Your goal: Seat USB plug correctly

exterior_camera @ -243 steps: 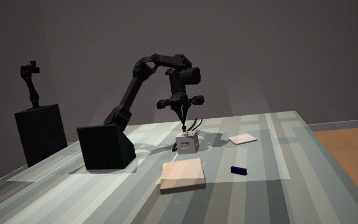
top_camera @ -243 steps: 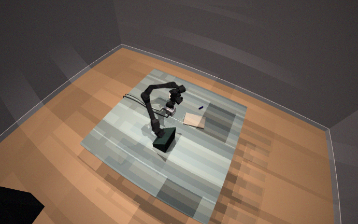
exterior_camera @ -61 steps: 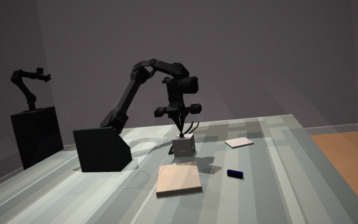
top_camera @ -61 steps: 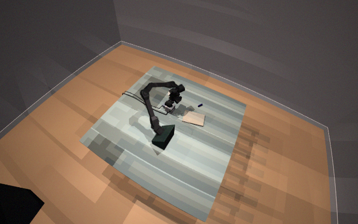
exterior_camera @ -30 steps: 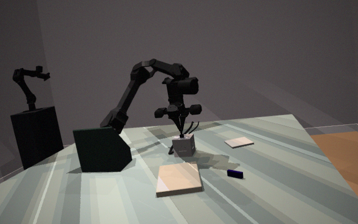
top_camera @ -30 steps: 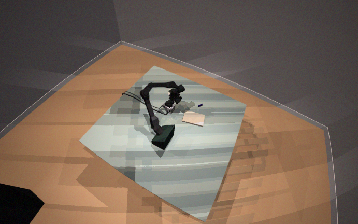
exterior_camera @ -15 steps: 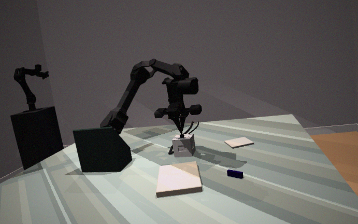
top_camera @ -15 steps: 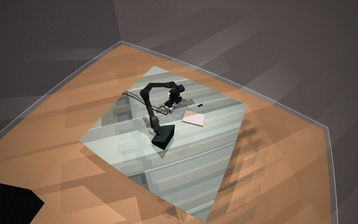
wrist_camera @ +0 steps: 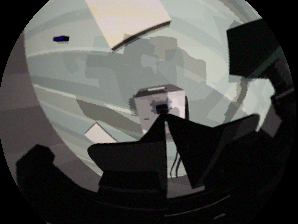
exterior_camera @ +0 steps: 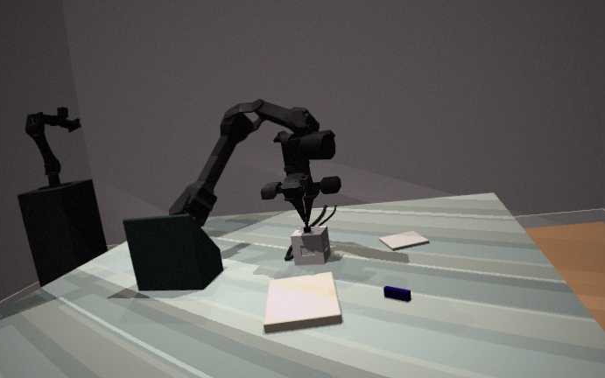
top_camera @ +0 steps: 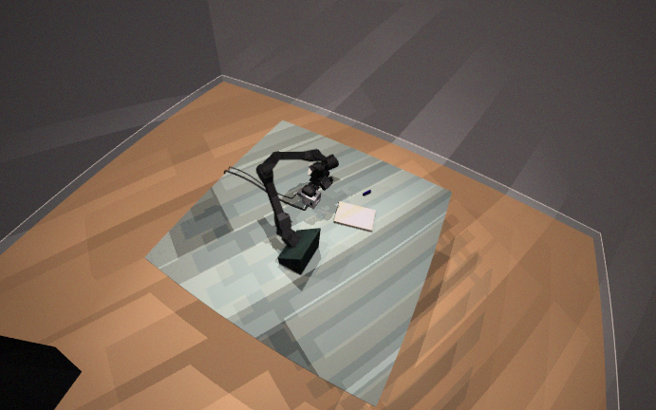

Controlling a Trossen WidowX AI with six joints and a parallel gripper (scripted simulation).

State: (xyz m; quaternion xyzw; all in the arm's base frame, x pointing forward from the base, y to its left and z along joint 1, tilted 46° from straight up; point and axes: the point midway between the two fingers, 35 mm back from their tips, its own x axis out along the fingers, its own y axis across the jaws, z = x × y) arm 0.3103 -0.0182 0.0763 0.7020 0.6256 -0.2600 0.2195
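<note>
The USB plug is 20 mm below my gripper tip. The rest, counted from my gripper tip: thin pale pad (230 mm ahead, 100 mm below, 90 mm to the left); then small dark blue block (250 mm to the right, 200 mm ahead, 90 mm below); then tan pad (250 mm to the right, 90 mm below, 10 mm ahead).
</note>
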